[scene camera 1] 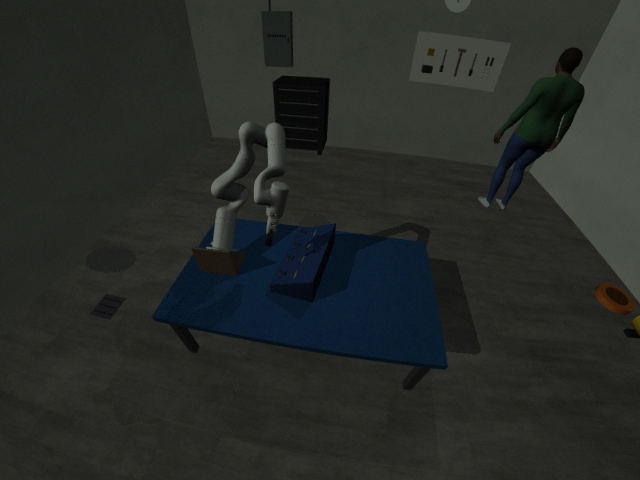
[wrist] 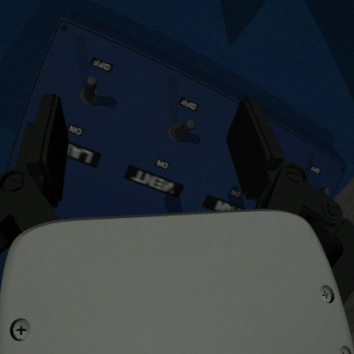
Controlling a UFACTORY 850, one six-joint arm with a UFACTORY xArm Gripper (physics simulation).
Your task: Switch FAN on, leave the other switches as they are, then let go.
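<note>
The blue switch panel (scene camera 1: 316, 256) (wrist: 120, 145) slopes on the table. In the wrist view, the LAMP lever (wrist: 90, 90) points towards its OFF mark. The VENT lever (wrist: 182, 129) tilts up and right, on its OFF side. The FAN label (wrist: 220, 203) is partly covered, and the FAN lever is hidden behind the right finger. Part of another lever (wrist: 326, 192) shows at the far right, its setting unclear. My gripper (scene camera 1: 269, 238) (wrist: 151, 115) is open and empty, above the panel in the wrist view, with VENT between the fingers in the picture. In the scene view it is left of the panel's far part.
The blue table (scene camera 1: 382, 299) carries the panel and the arm. A brown board (scene camera 1: 219, 261) stands at the arm's base. A dark drawer cabinet (scene camera 1: 301, 113) stands behind the table. A person (scene camera 1: 542, 113) in a green top is at the right, away from the table.
</note>
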